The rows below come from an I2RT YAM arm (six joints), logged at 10 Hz.
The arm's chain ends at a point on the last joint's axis. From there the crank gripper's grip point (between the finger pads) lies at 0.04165 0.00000 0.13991 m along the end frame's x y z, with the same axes.
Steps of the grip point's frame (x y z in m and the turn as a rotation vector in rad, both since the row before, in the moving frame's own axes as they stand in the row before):
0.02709, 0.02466, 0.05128, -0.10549, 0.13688, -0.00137
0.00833, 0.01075, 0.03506, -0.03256, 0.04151, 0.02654
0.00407, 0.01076, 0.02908, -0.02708, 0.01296, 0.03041
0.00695, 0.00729, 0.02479, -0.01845, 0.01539, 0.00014
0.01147, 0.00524, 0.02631, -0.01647, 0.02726, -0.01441
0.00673, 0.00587, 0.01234, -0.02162, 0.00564, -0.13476
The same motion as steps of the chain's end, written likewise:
0.00841, 0.01034, 0.05903, -0.10549, 0.13688, -0.00137
0.00264, 0.00504, 0.03700, -0.03256, 0.04151, 0.02654
0.00234, 0.00569, 0.02970, -0.02708, 0.01296, 0.03041
0.00480, 0.00471, 0.02547, -0.01845, 0.01539, 0.00014
0.00766, 0.00357, 0.02751, -0.01647, 0.02726, -0.01441
0.00612, 0.00851, 0.01255, -0.02162, 0.00564, -0.13476

